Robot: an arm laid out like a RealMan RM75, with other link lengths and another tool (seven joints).
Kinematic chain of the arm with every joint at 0, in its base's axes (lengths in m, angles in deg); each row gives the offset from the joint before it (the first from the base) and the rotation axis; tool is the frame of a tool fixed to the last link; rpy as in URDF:
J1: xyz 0 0 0.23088 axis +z
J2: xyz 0 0 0 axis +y
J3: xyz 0 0 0.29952 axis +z
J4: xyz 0 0 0 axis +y
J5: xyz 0 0 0.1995 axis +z
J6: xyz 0 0 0 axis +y
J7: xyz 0 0 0.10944 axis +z
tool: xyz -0.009 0.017 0.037 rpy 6 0 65
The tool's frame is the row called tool.
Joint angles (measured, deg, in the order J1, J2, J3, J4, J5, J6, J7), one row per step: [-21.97 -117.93 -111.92 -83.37 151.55 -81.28 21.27]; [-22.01 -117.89 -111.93 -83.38 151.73 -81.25 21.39]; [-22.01 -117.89 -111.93 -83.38 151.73 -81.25 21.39]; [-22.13 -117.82 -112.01 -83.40 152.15 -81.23 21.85]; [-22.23 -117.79 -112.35 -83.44 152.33 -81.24 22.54]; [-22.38 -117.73 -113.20 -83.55 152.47 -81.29 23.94]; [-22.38 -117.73 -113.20 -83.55 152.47 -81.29 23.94]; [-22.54 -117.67 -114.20 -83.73 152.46 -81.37 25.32]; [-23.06 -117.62 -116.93 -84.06 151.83 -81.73 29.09]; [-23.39 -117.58 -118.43 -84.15 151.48 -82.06 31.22]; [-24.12 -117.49 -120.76 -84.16 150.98 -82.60 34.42]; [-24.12 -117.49 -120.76 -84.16 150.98 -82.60 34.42]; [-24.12 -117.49 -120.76 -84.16 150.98 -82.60 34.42]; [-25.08 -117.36 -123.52 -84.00 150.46 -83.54 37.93]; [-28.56 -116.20 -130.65 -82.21 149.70 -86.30 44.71]
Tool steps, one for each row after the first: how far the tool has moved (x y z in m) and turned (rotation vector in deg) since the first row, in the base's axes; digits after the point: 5 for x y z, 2 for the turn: [-0.00033 0.00031 0.00055 0.02 0.26 -0.10]; [-0.00033 0.00031 0.00055 0.02 0.26 -0.10]; [-0.00101 0.00100 0.00182 -0.04 0.90 -0.45]; [-0.00152 0.00163 0.00342 -0.04 1.29 -0.91]; [-0.00251 0.00270 0.00699 0.06 1.82 -1.76]; [-0.00251 0.00270 0.00699 0.06 1.82 -1.76]; [-0.00312 0.00390 0.01103 0.29 2.18 -2.62]; [-0.00315 0.00675 0.02007 0.67 2.48 -5.03]; [-0.00331 0.00800 0.02475 0.71 2.66 -6.33]; [-0.00279 0.01074 0.03184 0.77 2.95 -8.36]; [-0.00279 0.01074 0.03184 0.77 2.95 -8.36]; [-0.00279 0.01074 0.03184 0.77 2.95 -8.36]; [-0.00228 0.01342 0.03953 0.64 3.14 -10.41]; [-0.00062 0.02362 0.06060 0.65 3.00 -13.88]
